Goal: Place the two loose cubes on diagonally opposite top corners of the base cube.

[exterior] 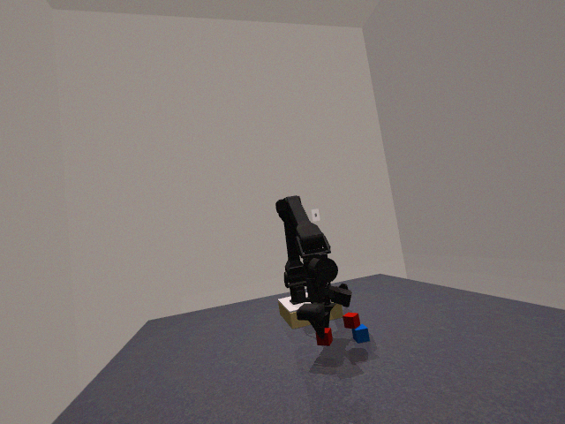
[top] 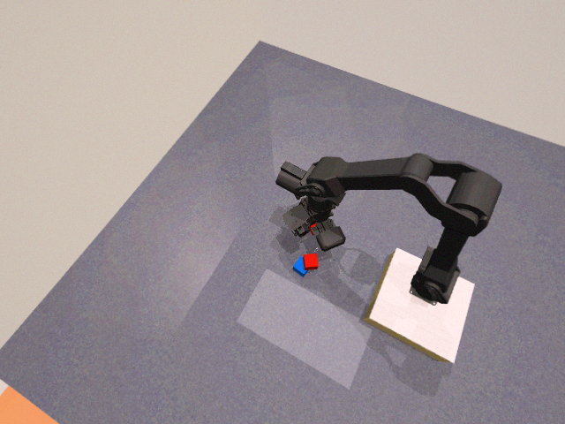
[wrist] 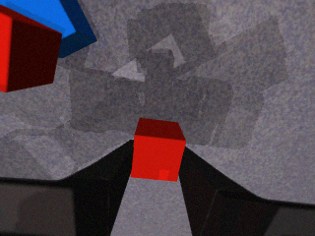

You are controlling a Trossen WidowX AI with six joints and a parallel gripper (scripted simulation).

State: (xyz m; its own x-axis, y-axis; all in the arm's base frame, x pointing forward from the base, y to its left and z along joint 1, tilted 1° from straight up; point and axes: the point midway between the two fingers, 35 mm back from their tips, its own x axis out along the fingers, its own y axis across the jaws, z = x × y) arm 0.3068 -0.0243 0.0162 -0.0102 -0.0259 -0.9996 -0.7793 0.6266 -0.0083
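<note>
Now: the blue cube 2 cm behind my gripper tip, 11 cm to the left of it and 3 cm below it.
</note>
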